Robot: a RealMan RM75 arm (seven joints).
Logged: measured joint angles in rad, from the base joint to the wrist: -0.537, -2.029, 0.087, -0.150, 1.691, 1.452, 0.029; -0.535, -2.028, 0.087, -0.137, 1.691, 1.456, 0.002; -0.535, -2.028, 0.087, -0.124, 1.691, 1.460, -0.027; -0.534, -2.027, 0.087, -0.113, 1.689, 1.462, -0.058; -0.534, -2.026, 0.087, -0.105, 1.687, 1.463, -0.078; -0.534, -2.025, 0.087, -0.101, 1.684, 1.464, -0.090; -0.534, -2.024, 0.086, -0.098, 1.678, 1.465, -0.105; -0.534, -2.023, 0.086, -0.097, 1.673, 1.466, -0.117; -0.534, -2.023, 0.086, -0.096, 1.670, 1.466, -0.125; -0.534, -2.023, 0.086, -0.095, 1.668, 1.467, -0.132; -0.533, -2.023, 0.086, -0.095, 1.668, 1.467, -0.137; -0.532, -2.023, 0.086, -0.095, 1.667, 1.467, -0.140; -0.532, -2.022, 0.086, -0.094, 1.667, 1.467, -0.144; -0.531, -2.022, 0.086, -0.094, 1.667, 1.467, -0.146; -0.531, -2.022, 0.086, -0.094, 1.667, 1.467, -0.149; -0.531, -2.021, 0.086, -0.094, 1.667, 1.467, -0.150; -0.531, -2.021, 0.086, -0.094, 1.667, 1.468, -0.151
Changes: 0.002, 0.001, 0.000, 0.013, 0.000, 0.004, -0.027; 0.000, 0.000, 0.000, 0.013, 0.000, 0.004, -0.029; 0.001, 0.001, 0.000, 0.011, -0.002, 0.002, -0.031; 0.000, 0.001, 0.000, 0.008, -0.002, 0.001, -0.020; 0.000, 0.001, 0.000, 0.004, -0.003, 0.001, -0.012; 0.000, 0.001, -0.001, 0.003, -0.006, 0.001, -0.015; 0.000, 0.001, 0.000, 0.001, -0.005, 0.001, -0.012; 0.000, 0.000, 0.000, 0.001, -0.003, 0.000, -0.008; 0.000, 0.000, 0.000, 0.001, -0.002, 0.001, -0.007; 0.001, 0.000, 0.000, 0.000, 0.000, 0.000, -0.005; 0.001, 0.000, 0.000, 0.000, -0.001, 0.000, -0.003; 0.000, 0.001, 0.000, 0.001, 0.000, 0.000, -0.004; 0.001, 0.000, 0.000, 0.000, 0.000, 0.000, -0.002; 0.000, 0.000, 0.000, 0.000, 0.000, 0.000, -0.003; 0.000, 0.001, 0.000, 0.000, 0.000, 0.000, -0.001; 0.000, 0.000, 0.000, 0.000, 0.000, 0.001, -0.001
